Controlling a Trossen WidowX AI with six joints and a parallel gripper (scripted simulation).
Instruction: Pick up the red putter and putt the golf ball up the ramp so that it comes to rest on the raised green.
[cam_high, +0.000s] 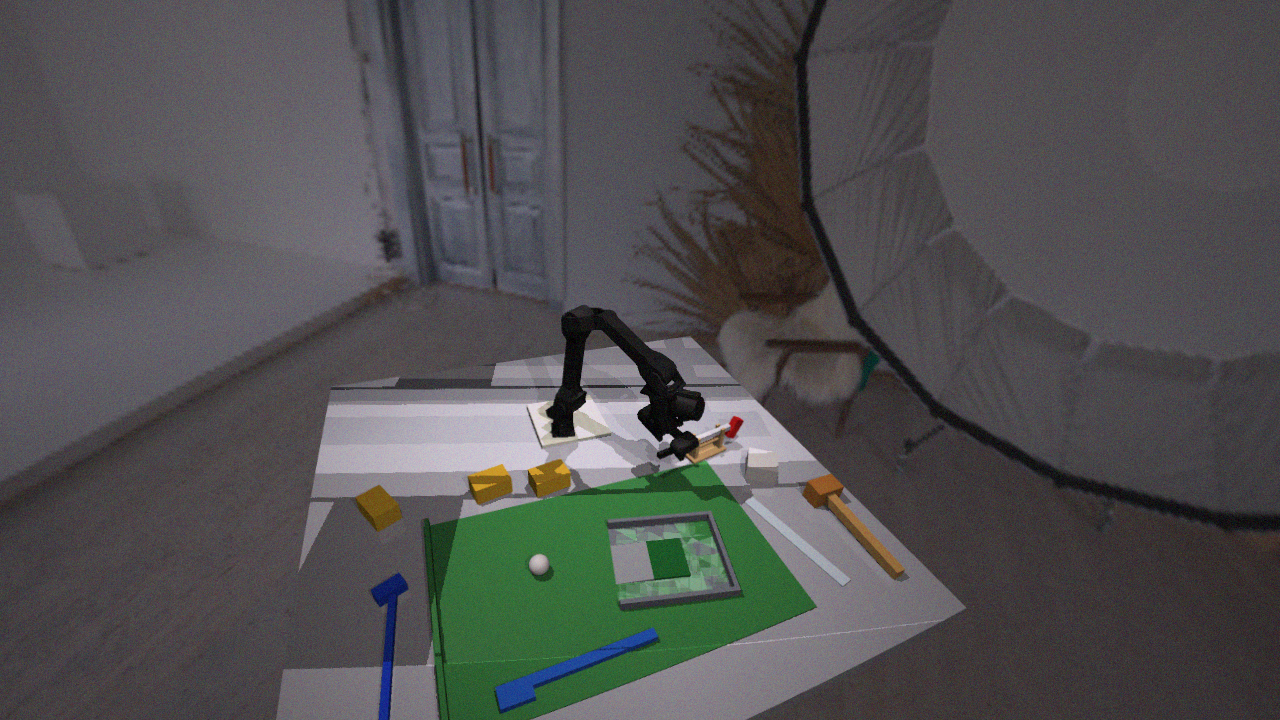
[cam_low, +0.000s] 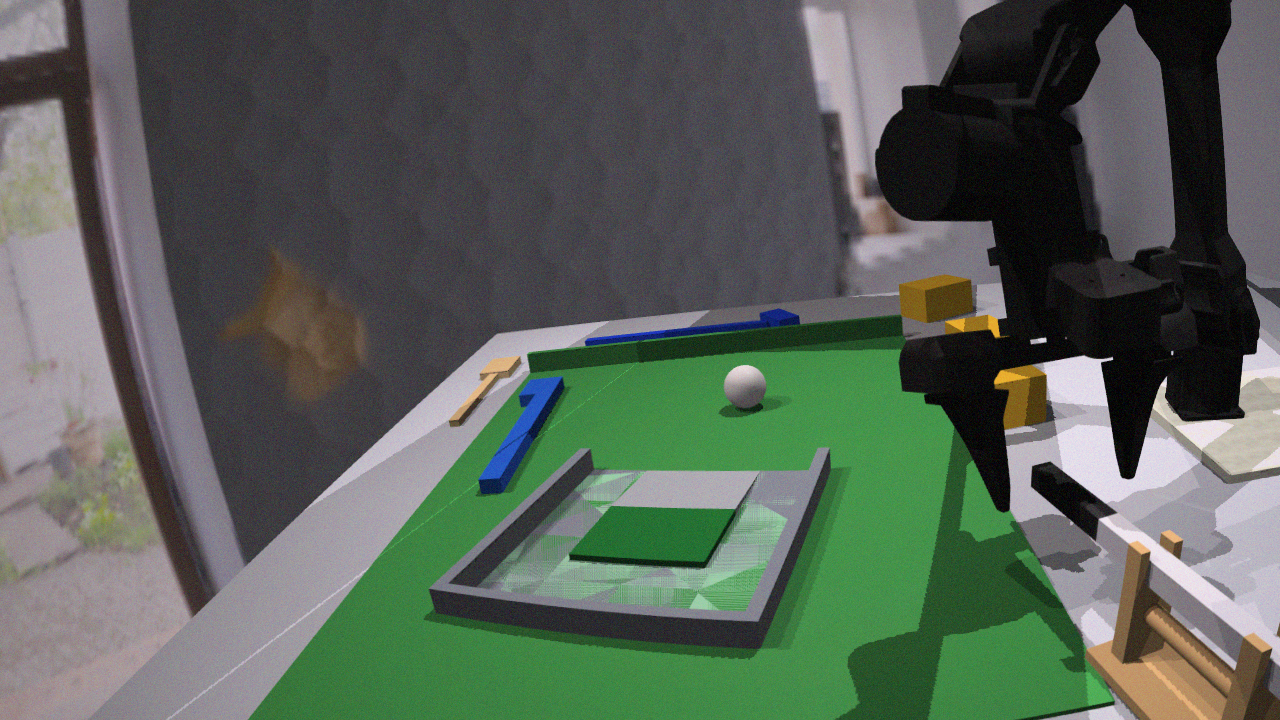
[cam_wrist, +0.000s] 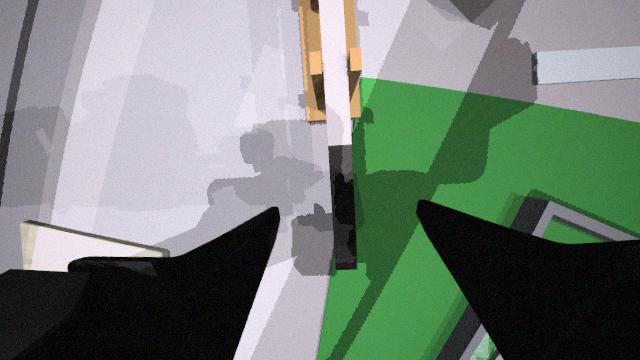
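My gripper tip is now 50 mm past the red putter, 100 mm to the right of it and 10 mm above it. The rest, counted from my gripper tip: white block: 50 mm ahead, 250 mm to the left, 40 mm below; then wooden rack: 50 mm behind, 120 mm to the left, 30 mm below; then grey-walled frame: 280 mm ahead, 60 mm to the right, 60 mm below.
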